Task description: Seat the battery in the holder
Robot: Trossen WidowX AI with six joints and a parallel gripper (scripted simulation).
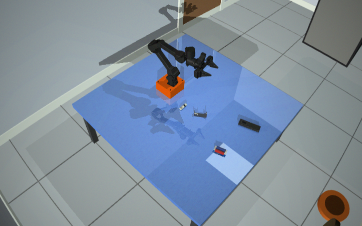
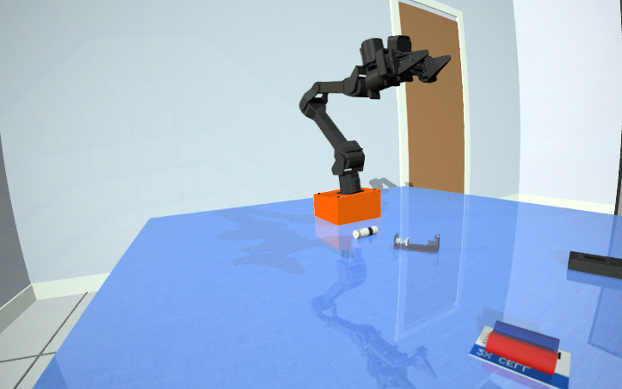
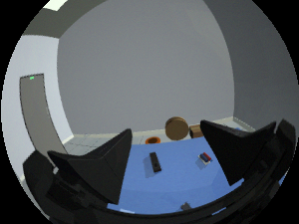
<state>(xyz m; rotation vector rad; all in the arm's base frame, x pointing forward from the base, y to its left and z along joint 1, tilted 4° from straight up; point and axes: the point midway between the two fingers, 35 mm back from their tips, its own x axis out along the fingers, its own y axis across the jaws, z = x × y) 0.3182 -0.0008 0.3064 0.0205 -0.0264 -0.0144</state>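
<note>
My gripper tip is 390 mm above the battery, 170 mm past it and 70 mm to the left of it. From my gripper tip the other things lie so: black bar-shaped block (390 mm below, 310 mm ahead, 70 mm to the left).
</note>
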